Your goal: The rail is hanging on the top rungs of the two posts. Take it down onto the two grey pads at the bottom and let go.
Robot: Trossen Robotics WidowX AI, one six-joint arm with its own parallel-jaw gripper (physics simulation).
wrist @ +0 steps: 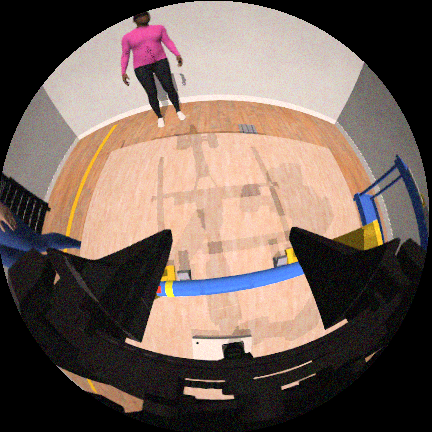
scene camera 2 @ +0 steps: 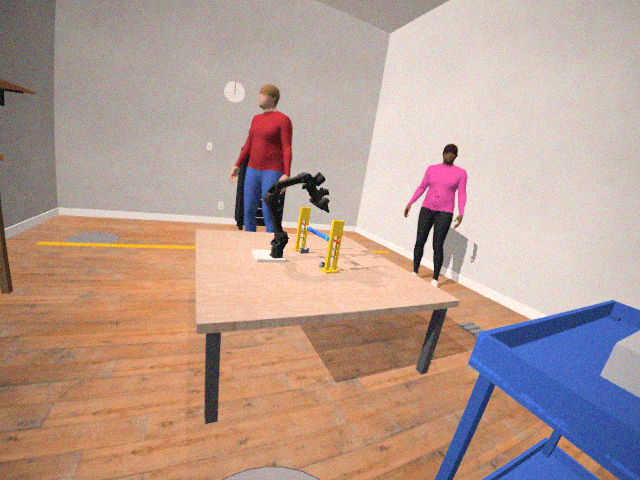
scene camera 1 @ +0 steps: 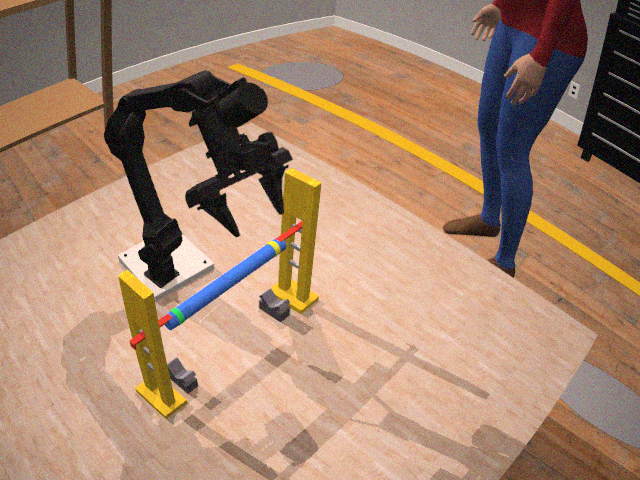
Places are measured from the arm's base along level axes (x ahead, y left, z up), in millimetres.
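Where they show: gripper, fingertip midpoint: (wrist: 233, 234) (scene camera 2: 325, 211) (scene camera 1: 260, 225); arm's base, origin of the base link: (wrist: 233, 350) (scene camera 2: 276, 256) (scene camera 1: 161, 274).
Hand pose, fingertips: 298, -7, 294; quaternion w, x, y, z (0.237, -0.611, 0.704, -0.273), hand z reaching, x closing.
Each offset is from my fingertips to the top centre of the thing, as dx, dy, dz. Level surfaces: height alone.
The blue rail @(-53, -28, -122) (scene camera 1: 227, 284) (scene camera 2: 317, 234) (wrist: 225, 284) has red ends, a yellow band and a green band. It hangs level on the top rungs between two yellow posts, the far post @(-48, +172, -12) (scene camera 1: 309, 222) (scene camera 2: 302, 227) and the near post @(-59, -228, -12) (scene camera 1: 155, 341) (scene camera 2: 334, 246). Two grey pads, one @(-49, +110, -268) (scene camera 1: 273, 304) (wrist: 184, 274) by the far post and one @(-57, -166, -268) (scene camera 1: 182, 374) (wrist: 280, 261) by the near post, sit on the table. My gripper (scene camera 1: 261, 224) (wrist: 233, 234) is open and empty, above the rail and apart from it. In the wrist view the fingers hide parts of the rail and the near post.
The arm's white base plate (scene camera 1: 196, 261) (scene camera 2: 262, 255) (wrist: 207, 348) is on the wooden table @(dz -312) (scene camera 1: 439, 289) (scene camera 2: 248, 294), behind the rail. The posts' tall tops rise beside the rail ends. Two people stand beyond the table. A blue cart (scene camera 2: 547, 330) stands on the floor.
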